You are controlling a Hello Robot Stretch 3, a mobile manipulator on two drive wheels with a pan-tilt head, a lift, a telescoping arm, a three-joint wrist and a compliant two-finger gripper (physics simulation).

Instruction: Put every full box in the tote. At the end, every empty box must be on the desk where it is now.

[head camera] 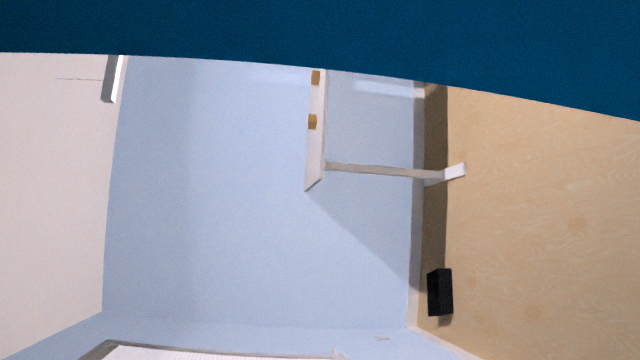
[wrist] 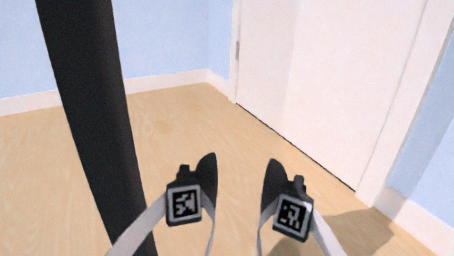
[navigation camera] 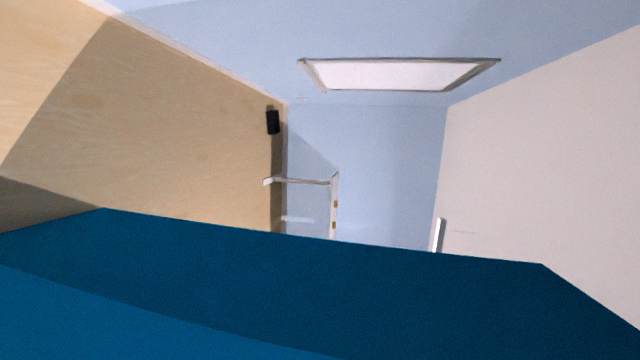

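Observation:
The head and navigation views are turned sideways. A white desk stands far off against the blue wall, partly cut off by a large blue surface. Two small brown boxes show on its top: one nearer the visible end, the other farther along. They are too small to tell full from empty. I cannot make out a tote for certain. My gripper is open and empty in the wrist view, above the wooden floor and far from the boxes.
A large blue panel stands close and blocks much of both views. A black block-shaped object is on the floor by the wall. A black post and a white door show in the wrist view.

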